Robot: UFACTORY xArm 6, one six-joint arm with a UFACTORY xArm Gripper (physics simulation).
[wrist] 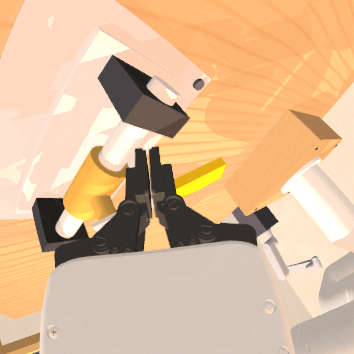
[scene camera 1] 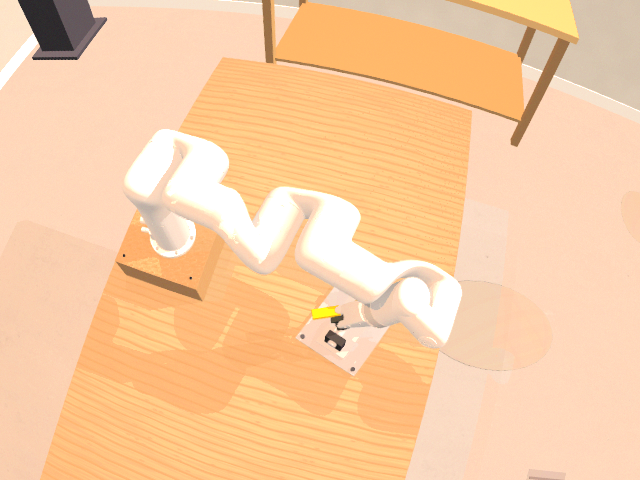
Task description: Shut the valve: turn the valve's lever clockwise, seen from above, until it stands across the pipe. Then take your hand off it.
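The valve's yellow lever (scene camera 1: 324, 312) (wrist: 202, 177) sticks out past the fingers, towards the robot's base. It looks slanted to the pipe (wrist: 121, 144), neither along it nor squarely across; its inner end is hidden behind the fingers in the wrist view. The yellow-brown valve body (wrist: 86, 187) sits on the pipe between two black blocks, the near one (scene camera 1: 334, 340) (wrist: 142, 102) and the far one (wrist: 50, 220). My gripper (scene camera 1: 339, 325) (wrist: 148, 161) is shut and empty, with its fingers beside the lever; whether they touch it I cannot tell.
The pale base plate (scene camera 1: 344, 360) (wrist: 30, 75) lies under the valve on the wooden table (scene camera 1: 289, 439). The robot's wooden mounting block (scene camera 1: 160, 279) (wrist: 280, 160) stands to the left in the scene view. A wooden shelf table (scene camera 1: 403, 51) stands behind the table.
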